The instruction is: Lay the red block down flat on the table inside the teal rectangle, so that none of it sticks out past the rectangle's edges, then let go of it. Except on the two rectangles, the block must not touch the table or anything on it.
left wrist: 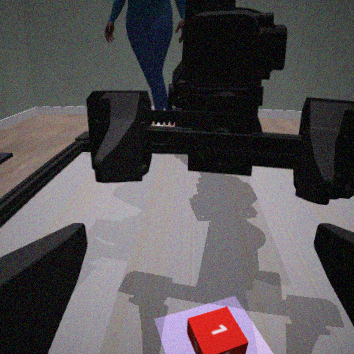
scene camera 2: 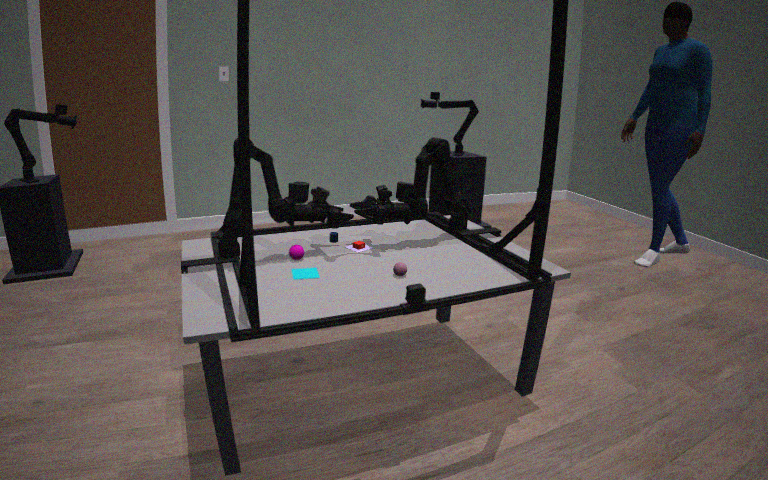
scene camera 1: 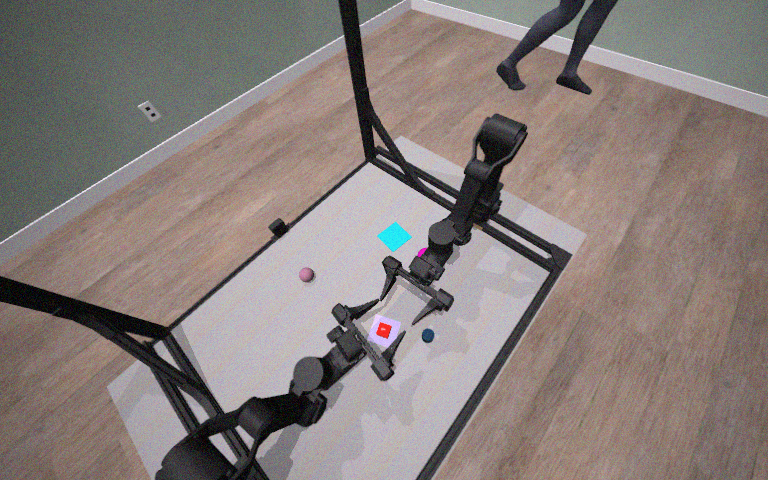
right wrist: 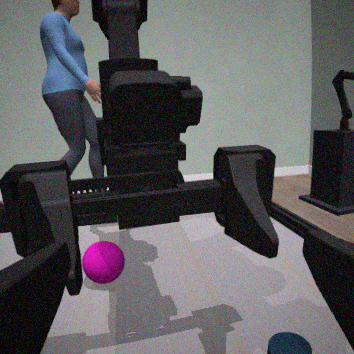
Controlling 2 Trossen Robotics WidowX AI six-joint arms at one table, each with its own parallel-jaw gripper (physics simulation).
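The red block lies on the lavender rectangle, with a white mark on its top face. The teal rectangle is bare and lies apart, farther up in scene camera 1. My left gripper is open and empty, above the table near the block. My right gripper is open and empty, facing it above the block's area. The block does not show in the right wrist view.
A magenta ball lies near the teal rectangle, partly under the left arm in scene camera 1. A pink ball and a dark blue cylinder are on the table. The two grippers are very close together.
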